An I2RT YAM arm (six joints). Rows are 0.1 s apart.
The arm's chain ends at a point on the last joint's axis. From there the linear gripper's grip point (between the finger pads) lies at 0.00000 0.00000 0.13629 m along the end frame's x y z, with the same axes.
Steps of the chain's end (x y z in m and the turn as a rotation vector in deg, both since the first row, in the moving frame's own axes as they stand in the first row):
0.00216 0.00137 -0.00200 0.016 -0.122 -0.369
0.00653 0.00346 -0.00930 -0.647 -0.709 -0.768
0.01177 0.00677 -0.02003 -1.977 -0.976 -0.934
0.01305 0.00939 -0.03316 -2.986 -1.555 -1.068
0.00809 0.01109 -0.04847 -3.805 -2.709 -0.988
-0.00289 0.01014 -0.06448 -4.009 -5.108 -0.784
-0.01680 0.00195 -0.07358 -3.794 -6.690 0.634
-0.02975 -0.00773 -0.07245 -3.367 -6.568 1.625
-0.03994 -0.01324 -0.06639 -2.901 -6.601 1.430
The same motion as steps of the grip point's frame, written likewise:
0.00187 0.00133 -0.00200 0.016 -0.122 -0.369
0.00485 0.00501 -0.00932 -0.647 -0.709 -0.768
0.00949 0.01149 -0.02013 -1.977 -0.976 -0.934
0.00942 0.01652 -0.03340 -2.986 -1.555 -1.068
0.00173 0.02019 -0.04892 -3.805 -2.709 -0.988
-0.01495 0.01974 -0.06535 -4.009 -5.108 -0.784
-0.03272 0.01086 -0.07481 -3.794 -6.690 0.634
-0.04544 0.00003 -0.07358 -3.367 -6.568 1.625
-0.05568 -0.00655 -0.06747 -2.901 -6.601 1.430

